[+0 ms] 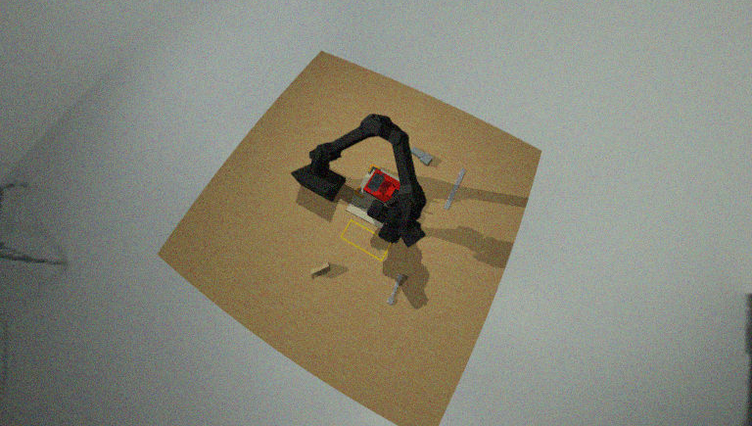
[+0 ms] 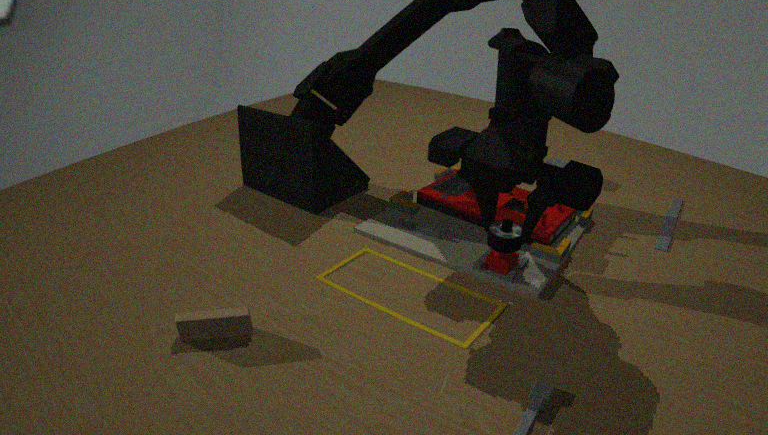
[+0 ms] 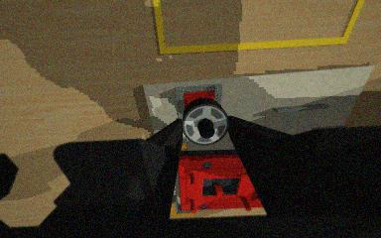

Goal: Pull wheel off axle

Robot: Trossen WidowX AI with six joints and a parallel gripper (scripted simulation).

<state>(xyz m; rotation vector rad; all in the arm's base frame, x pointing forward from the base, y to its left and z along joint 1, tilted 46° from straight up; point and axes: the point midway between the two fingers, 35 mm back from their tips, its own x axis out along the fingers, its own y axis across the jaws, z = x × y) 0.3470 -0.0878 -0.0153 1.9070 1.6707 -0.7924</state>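
Now: gripper tip 100 mm to the right of the grey baseplate, 50 mm past it and 30 mm above it. From my gripper tip the other things lie so: tan block (260 mm to the right, 180 mm behind, 30 mm below).
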